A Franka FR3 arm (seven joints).
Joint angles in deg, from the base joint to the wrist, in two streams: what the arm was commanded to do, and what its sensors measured. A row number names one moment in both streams.
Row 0, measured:
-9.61 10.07 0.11 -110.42 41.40 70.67 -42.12
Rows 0 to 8, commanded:
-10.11 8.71 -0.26 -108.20 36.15 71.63 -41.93
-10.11 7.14 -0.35 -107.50 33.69 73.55 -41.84
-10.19 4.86 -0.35 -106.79 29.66 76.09 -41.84
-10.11 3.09 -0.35 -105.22 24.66 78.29 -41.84
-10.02 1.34 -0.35 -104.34 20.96 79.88 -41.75
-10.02 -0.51 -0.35 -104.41 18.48 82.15 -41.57
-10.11 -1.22 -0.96 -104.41 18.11 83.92 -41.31
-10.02 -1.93 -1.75 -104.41 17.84 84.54 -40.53
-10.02 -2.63 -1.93 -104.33 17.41 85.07 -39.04
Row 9, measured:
-9.84 0.27 -1.12 -103.68 19.65 82.32 -41.48
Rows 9 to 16, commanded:
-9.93 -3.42 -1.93 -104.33 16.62 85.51 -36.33
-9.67 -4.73 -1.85 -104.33 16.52 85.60 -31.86
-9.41 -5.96 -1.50 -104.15 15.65 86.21 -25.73
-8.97 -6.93 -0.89 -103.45 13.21 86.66 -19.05
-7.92 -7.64 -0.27 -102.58 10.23 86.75 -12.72
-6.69 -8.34 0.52 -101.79 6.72 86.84 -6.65
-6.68 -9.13 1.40 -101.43 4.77 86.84 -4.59
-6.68 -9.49 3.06 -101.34 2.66 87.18 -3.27
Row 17, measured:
-7.75 -7.53 0.28 -101.88 8.42 86.03 -10.76
